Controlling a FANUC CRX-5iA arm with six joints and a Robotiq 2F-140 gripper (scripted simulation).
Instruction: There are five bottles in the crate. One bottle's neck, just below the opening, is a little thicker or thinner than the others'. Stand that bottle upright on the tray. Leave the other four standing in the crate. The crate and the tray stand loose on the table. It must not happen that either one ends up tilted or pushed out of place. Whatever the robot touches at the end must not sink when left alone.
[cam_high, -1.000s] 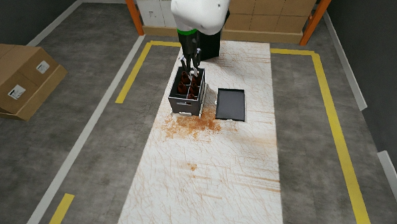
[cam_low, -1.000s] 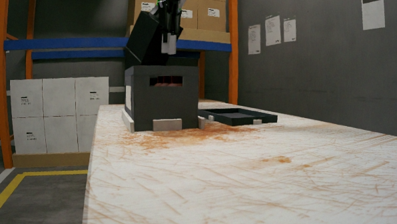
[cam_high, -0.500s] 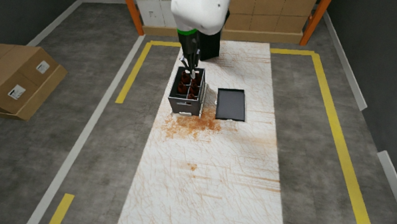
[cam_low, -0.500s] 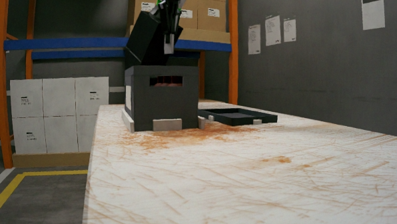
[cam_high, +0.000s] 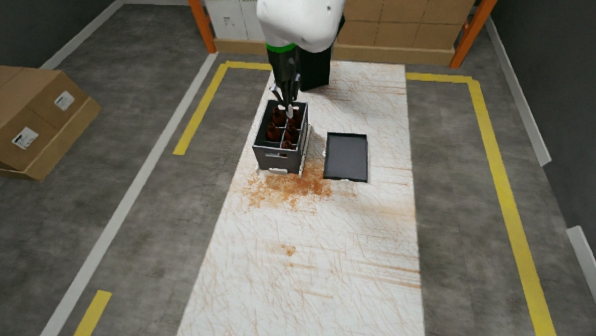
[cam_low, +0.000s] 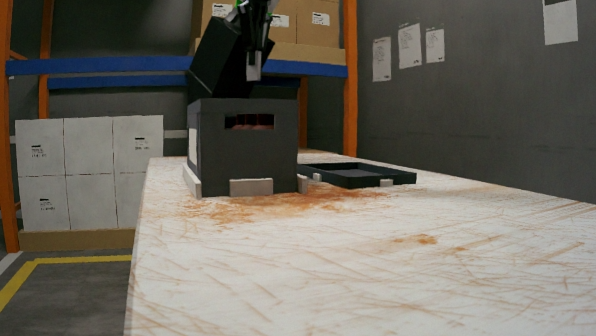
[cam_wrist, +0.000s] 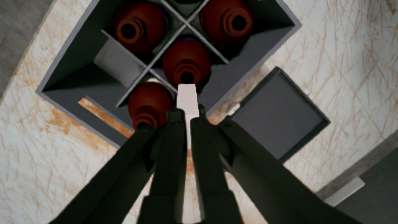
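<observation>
The grey crate lies 170 mm below my hand and 40 mm to the right of it. Round my hand: dark tray 250 mm to the left, 240 mm below, 10 mm behind.
</observation>
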